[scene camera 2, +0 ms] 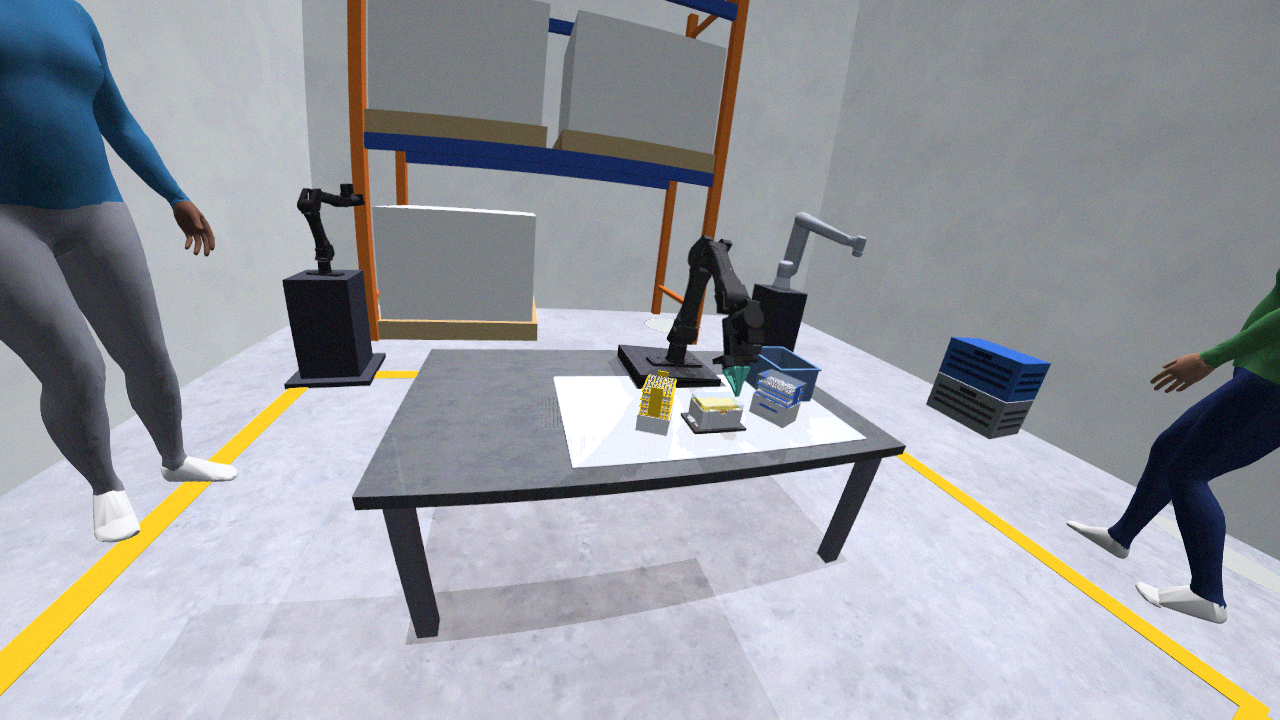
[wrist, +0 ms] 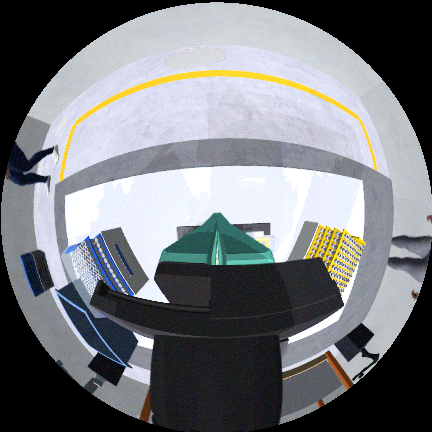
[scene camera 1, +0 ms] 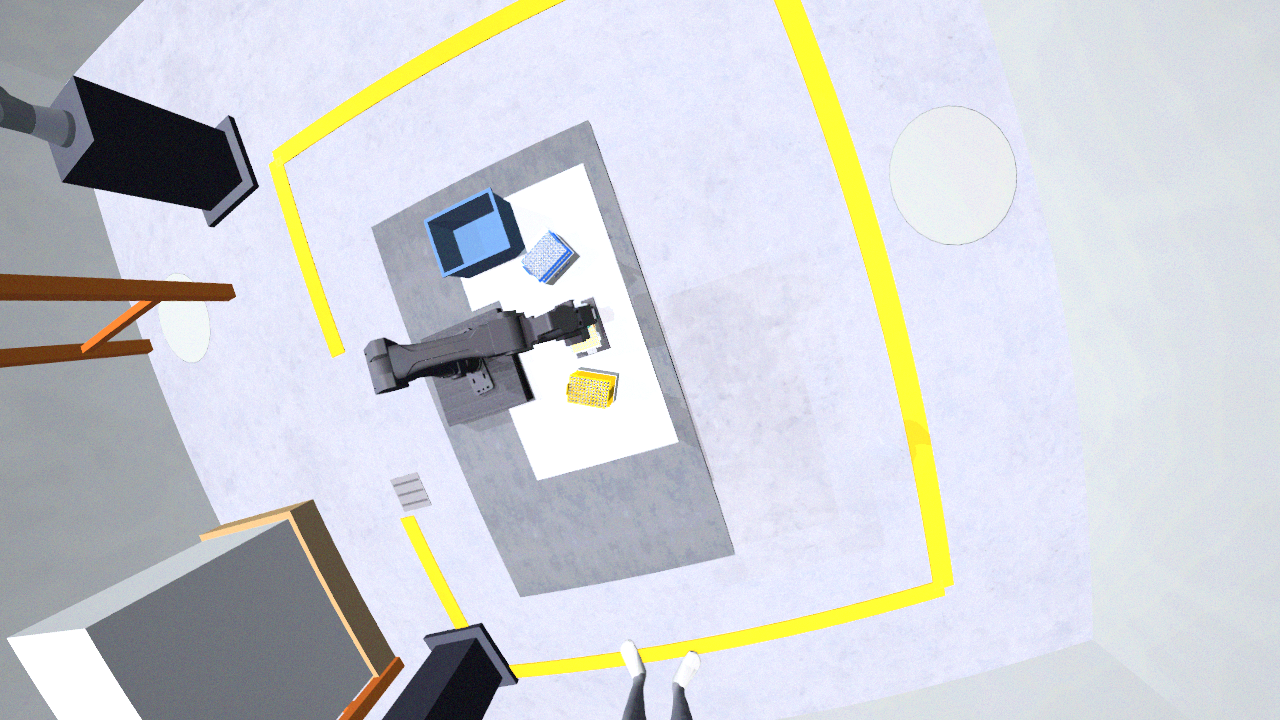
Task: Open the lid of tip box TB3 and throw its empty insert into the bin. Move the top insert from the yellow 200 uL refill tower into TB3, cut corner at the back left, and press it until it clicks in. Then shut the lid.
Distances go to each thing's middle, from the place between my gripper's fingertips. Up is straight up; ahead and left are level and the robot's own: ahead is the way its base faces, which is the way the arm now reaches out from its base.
Scene:
Now: the clear lid [scene camera 2: 707, 400] 7 cm behind my hand and 5 cm below it. The rest, counted from my hand: blue bin [scene camera 1: 479, 233] (36 cm to the left, 24 cm behind, 6 cm below).

